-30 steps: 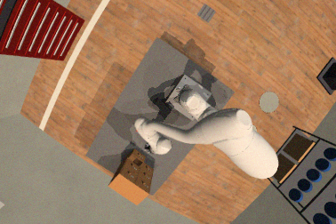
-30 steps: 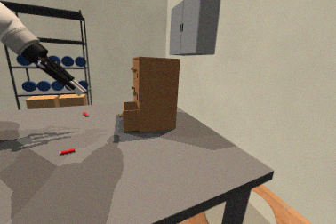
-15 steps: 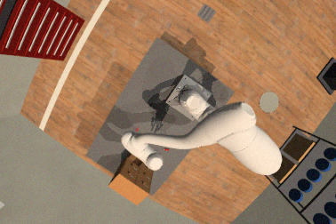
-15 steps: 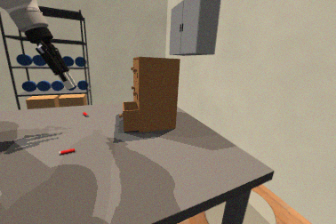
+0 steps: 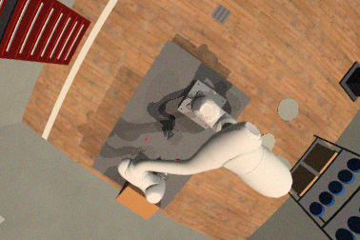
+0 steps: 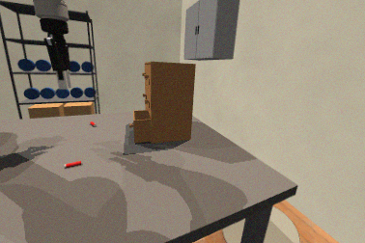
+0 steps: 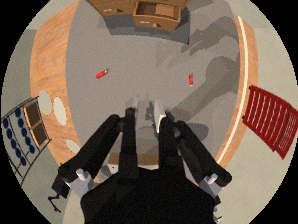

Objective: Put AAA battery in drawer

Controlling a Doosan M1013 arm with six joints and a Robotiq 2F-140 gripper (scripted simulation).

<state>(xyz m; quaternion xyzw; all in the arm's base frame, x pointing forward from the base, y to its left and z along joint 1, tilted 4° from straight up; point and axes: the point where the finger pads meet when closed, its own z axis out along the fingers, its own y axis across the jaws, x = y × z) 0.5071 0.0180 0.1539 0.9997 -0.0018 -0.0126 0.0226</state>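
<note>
The red AAA battery lies 25 cm below my hand, 17 cm to the right of it and 5 cm ahead of it. Also, from my hand: drawer 32 cm ahead, 23 cm below.
</note>
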